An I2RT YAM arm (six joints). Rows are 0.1 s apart.
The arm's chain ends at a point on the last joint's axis. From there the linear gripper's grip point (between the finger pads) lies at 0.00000 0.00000 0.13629 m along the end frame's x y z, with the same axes.
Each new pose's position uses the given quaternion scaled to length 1; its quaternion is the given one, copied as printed.
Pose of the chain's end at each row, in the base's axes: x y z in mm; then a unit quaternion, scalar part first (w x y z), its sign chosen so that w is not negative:
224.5, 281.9, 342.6, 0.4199, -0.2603, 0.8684, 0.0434
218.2, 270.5, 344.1, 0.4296, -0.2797, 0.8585, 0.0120
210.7, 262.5, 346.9, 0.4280, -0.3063, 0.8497, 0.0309
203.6, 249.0, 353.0, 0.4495, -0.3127, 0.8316, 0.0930
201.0, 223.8, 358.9, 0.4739, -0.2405, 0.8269, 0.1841
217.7, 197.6, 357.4, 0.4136, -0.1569, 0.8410, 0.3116
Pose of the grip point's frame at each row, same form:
320.8, 322.0, 254.9, 0.4199, -0.2603, 0.8684, 0.0434
317.8, 306.1, 258.2, 0.4296, -0.2797, 0.8585, 0.0120
307.3, 305.4, 260.8, 0.4280, -0.3063, 0.8497, 0.0309
297.6, 308.4, 274.1, 0.4495, -0.3127, 0.8316, 0.0930
295.7, 296.4, 293.1, 0.4739, -0.2405, 0.8269, 0.1841
299.2, 286.7, 294.2, 0.4136, -0.1569, 0.8410, 0.3116

